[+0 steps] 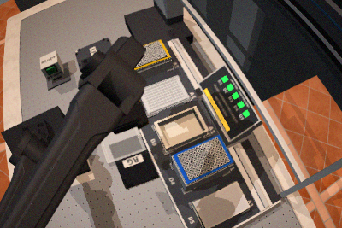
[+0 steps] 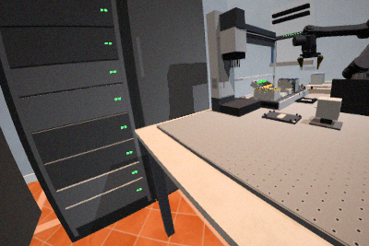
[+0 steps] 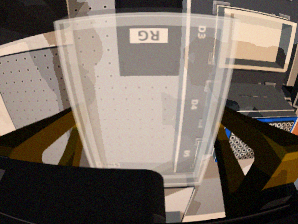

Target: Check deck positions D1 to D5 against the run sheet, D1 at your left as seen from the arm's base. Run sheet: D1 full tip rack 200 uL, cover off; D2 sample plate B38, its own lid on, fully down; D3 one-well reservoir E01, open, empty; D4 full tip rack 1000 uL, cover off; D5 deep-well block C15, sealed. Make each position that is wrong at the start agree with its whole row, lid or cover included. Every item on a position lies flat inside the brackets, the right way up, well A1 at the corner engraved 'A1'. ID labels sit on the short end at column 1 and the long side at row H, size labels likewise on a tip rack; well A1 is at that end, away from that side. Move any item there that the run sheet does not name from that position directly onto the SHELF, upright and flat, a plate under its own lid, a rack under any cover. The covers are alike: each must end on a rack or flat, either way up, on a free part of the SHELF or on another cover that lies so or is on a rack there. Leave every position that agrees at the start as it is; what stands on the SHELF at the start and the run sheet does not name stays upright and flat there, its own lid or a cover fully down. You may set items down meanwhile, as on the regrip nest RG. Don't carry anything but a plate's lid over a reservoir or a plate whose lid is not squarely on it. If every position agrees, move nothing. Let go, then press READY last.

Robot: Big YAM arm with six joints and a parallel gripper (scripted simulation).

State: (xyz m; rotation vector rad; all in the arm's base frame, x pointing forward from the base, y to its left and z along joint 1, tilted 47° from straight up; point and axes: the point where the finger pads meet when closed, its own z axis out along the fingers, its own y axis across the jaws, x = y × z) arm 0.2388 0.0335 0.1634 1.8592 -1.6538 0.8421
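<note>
Now: the black regrip nest 21 cm below my hand. Round my hand: one-well reservoir 16 cm ahead, 3 cm to the left, 16 cm below; sealed block 18 cm ahead, 22 cm to the right, 15 cm below; blue-framed tip rack 17 cm ahead, 9 cm to the right, 10 cm below.
</note>
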